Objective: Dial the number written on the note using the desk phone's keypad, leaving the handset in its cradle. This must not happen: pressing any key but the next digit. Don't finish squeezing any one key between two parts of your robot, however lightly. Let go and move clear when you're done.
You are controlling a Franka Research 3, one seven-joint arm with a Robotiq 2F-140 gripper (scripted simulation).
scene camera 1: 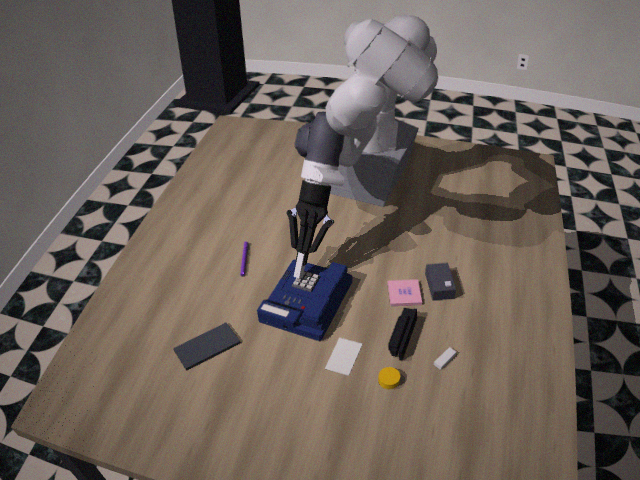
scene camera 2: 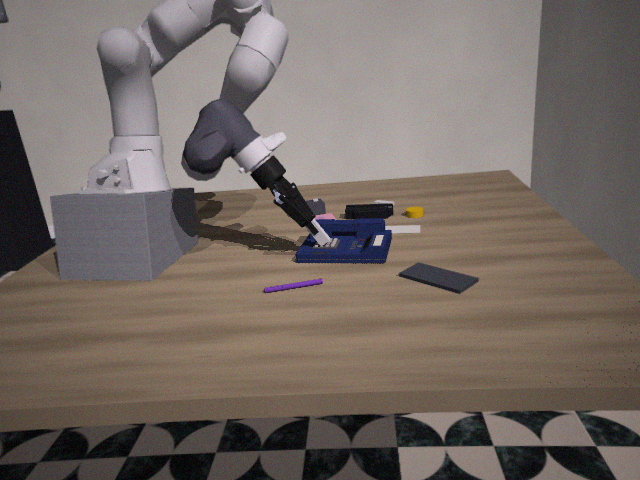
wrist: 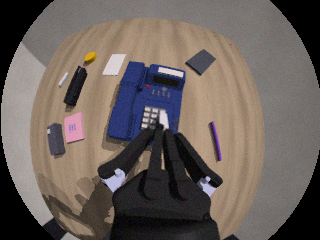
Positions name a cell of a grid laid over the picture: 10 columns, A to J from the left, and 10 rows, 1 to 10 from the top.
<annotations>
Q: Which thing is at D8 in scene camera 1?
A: A dark grey slab.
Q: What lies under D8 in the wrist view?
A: My gripper.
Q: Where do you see a black stapler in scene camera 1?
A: G7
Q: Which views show the handset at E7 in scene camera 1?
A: Scene camera 1, scene camera 2 and the wrist view: all of them.
</annotations>
